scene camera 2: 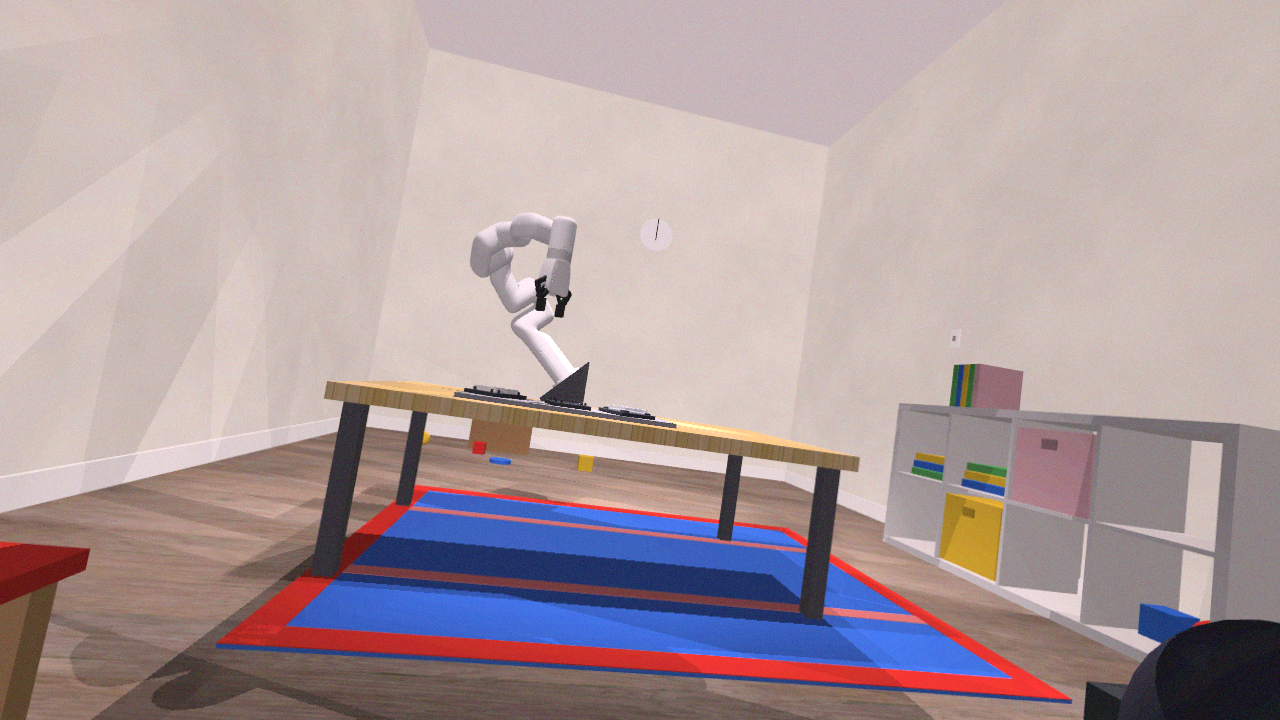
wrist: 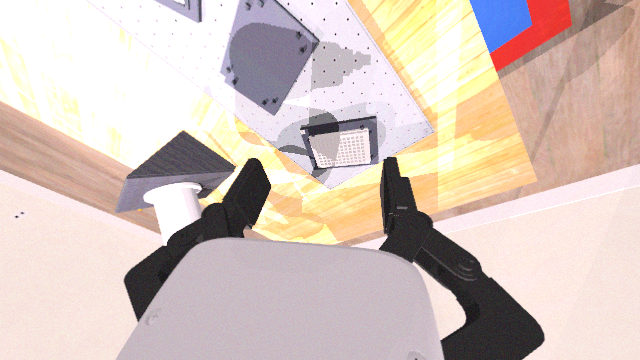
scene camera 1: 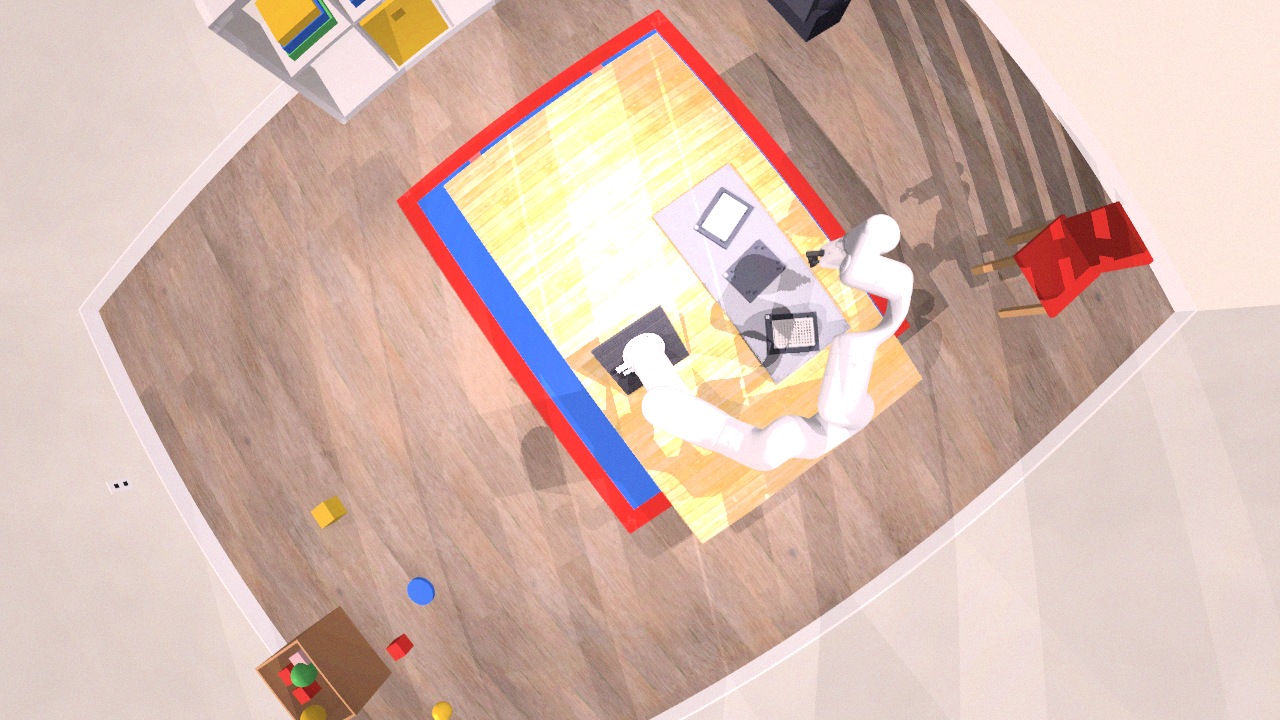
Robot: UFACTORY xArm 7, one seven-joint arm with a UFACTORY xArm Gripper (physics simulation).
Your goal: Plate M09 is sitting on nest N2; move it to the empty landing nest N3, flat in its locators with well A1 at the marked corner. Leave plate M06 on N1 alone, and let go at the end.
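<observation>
A white plate with a well grid [scene camera 1: 793,333] [scene camera 2: 492,390] [wrist: 352,149] sits in a dark nest at one end of the grey perforated board. A plain-looking white plate [scene camera 1: 723,217] [scene camera 2: 628,411] sits in another dark nest at the far end; in the wrist view that nest [wrist: 199,14] is cut off by the top edge. I cannot read which plate is M09 or M06. The empty dark nest [scene camera 1: 754,271] [wrist: 270,60] with small locator pegs lies between them. My gripper [scene camera 1: 811,257] [scene camera 2: 550,311] [wrist: 320,172] is open and empty, high above the board.
The perforated board [scene camera 1: 684,223] [wrist: 400,117] lies on the wooden table [scene camera 1: 572,134] [scene camera 2: 760,445]. The arm's white base stands on a dark mounting block [scene camera 1: 664,329] [wrist: 185,152]. A red chair [scene camera 1: 1056,268] and a white shelf unit [scene camera 2: 1083,416] stand away from the table.
</observation>
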